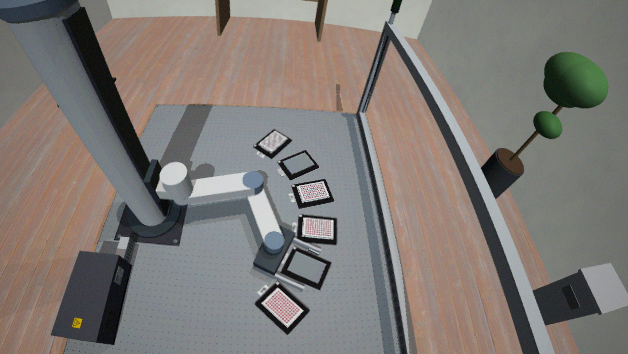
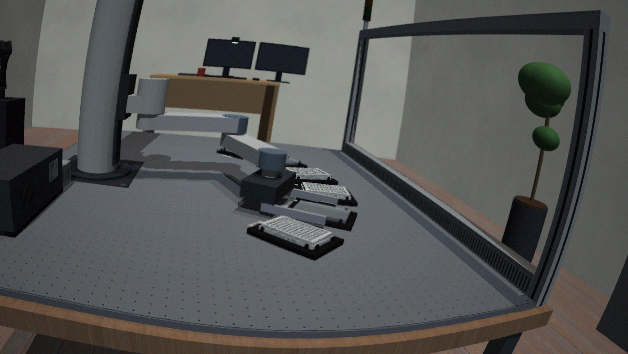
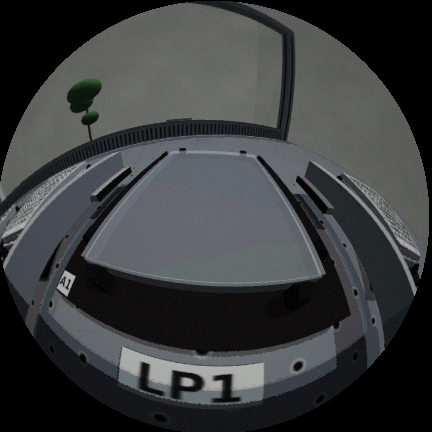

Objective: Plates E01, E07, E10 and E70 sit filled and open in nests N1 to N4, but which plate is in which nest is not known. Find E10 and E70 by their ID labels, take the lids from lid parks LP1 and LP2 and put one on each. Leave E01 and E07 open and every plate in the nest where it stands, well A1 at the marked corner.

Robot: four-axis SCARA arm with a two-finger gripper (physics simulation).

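Frame: origin at the arm's base, x back, y right, z up, level; millimetres.
Where they show: gripper, fingertip midpoint: [image 1: 312, 269] [image 2: 332, 210] [image 3: 212, 157]; arm's base, origin of the base link: [image 1: 155, 213] [image 2: 97, 173].
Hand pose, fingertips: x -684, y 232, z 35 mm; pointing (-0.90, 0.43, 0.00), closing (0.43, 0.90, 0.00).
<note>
Things, the pixels of their top centre, and the offset from my fingertips. "pt": a spot on its surface instead.
- black lid park LP1, middle of its top: [image 3: 207, 171] [image 2: 322, 209] [image 1: 307, 266] dx +21, dy -12, dz -2 mm
- second open plate, middle of its top: [image 3: 40, 192] [image 2: 325, 188] [image 1: 318, 227] dx -32, dy -180, dz +4 mm
- dark control box, surface spot: [image 2: 27, 187] pt dx +717, dy +242, dz +58 mm
My gripper [image 1: 306, 268] [image 2: 327, 210] [image 3: 212, 157] is open, its fingers low on either side of a clear lid [image 3: 205, 235] with gaps between. The lid lies flat on the black lid park LP1 [image 1: 325, 276] [image 3: 210, 320]. Another clear lid [image 1: 298, 164] lies on a black park farther back. One open plate [image 1: 282, 306] [image 2: 297, 231] [image 3: 385, 212] stands on the near side of LP1. A second open plate [image 1: 317, 228] [image 2: 326, 190] [image 3: 45, 200] stands on its other side. Two more open plates [image 1: 313, 193] [image 1: 272, 142] stand farther along the arc. No plate ID label is readable.
The neighbouring plates stand close outside my two fingers. A framed guard [image 1: 382, 215] [image 2: 435, 200] runs along the side of the table beyond the nests. The arm's column [image 1: 90, 115] [image 2: 102, 90] and a dark control box [image 1: 92, 297] [image 2: 27, 187] stand on the opposite side.
</note>
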